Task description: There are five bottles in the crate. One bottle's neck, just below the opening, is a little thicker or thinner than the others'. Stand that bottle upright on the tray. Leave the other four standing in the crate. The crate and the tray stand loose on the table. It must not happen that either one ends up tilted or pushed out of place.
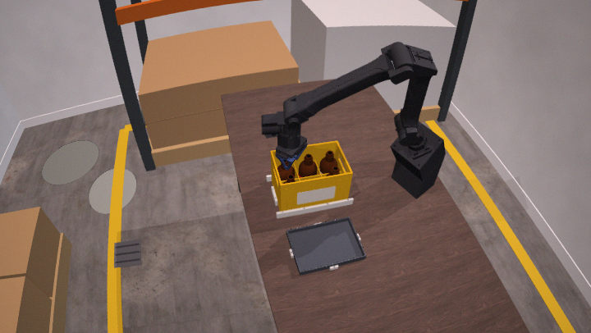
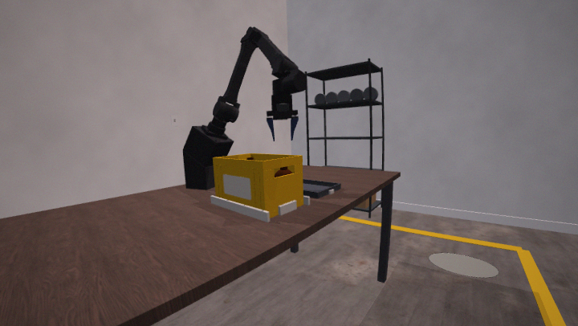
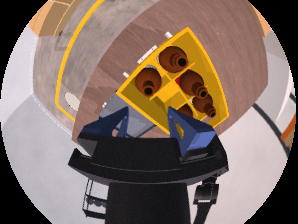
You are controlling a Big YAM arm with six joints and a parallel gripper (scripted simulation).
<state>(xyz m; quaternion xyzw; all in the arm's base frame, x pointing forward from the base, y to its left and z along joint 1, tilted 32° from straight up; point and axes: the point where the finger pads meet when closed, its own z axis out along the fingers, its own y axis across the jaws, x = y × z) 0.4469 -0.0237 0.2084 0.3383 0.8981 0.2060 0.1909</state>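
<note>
The glass bottle lies 15 cm below my hand. The rest, counted from my hand: dark tray 22 cm below, 21 cm to the left, 11 cm behind; yellow crate 15 cm below, 8 cm behind, 6 cm to the right.
</note>
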